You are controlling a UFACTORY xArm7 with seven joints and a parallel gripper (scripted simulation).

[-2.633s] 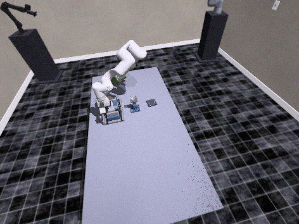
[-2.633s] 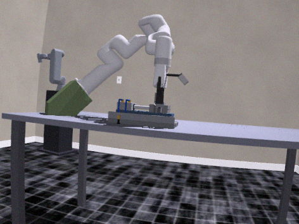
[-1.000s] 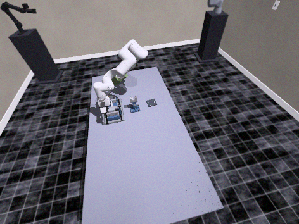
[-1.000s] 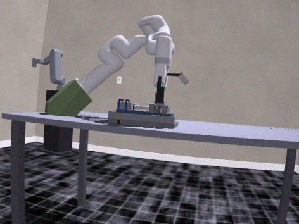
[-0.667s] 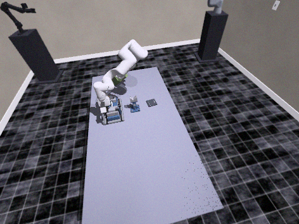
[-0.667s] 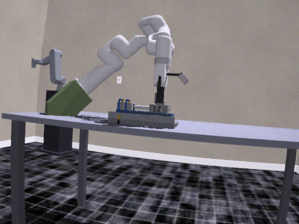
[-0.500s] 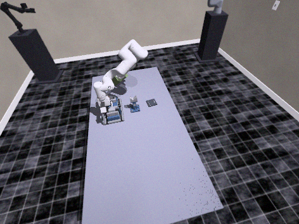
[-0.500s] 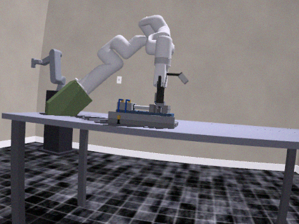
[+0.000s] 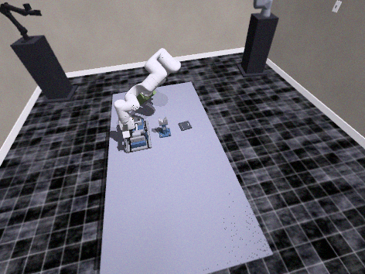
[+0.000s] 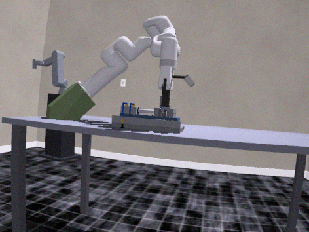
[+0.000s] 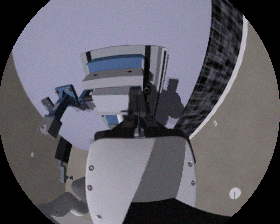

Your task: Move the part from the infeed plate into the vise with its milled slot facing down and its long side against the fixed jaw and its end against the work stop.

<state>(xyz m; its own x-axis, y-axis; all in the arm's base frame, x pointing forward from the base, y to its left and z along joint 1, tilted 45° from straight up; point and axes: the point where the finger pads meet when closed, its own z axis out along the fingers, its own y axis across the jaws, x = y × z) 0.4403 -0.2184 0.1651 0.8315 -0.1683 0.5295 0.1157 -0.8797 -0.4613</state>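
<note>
Now: hand 40 mm to the right of the part, 30 mm above it and 10 mm past it. From my hand the other things lie so: air cylinder 170 mm behind, 50 mm below, 20 mm to the left; then blue vise bed 90 mm below, 80 mm behind, 30 mm to the left.
</note>
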